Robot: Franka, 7 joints.
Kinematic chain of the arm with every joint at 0, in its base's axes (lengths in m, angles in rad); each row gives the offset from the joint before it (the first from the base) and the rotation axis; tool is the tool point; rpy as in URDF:
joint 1: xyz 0 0 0.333 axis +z
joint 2: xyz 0 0 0 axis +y
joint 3: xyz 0 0 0.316 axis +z
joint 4: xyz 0.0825 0 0 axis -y
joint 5: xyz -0.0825 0 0.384 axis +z
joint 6: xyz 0 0 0 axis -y
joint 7: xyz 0.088 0 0 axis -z
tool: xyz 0 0 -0.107 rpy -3.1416 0 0
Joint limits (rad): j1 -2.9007..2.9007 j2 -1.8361..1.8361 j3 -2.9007..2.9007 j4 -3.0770..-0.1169 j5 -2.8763..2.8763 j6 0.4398..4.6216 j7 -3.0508..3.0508
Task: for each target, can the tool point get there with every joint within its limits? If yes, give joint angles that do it. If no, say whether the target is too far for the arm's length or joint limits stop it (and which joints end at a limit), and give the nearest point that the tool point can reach.
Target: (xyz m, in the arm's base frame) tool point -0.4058 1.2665 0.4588
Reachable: no: too far | nearest point -0.2606 0.8133 0.4138 | short by 0.478 m
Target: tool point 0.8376 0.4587 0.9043
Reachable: no: too far | nearest point 0.6457 0.3536 0.7734 | short by 0.255 m
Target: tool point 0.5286 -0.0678 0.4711
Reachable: yes | joints 2.0311 -0.1361 -1.9524 -1.8874 -0.8369 1.4041 2.5915
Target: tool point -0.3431 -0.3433 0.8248
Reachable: yes | joints -0.5179 0.6337 -2.2461 -1.7383 0.9853 2.5862 -1.8573
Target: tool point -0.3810 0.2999 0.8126
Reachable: yes | joints 1.2331 0.9762 2.3652 -1.5161 1.7958 3.4112 -1.2513
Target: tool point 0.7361 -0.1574 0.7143
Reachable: yes | joints -0.2094 0.8425 -0.2161 -0.5620 -0.5487 3.1351 0.4647
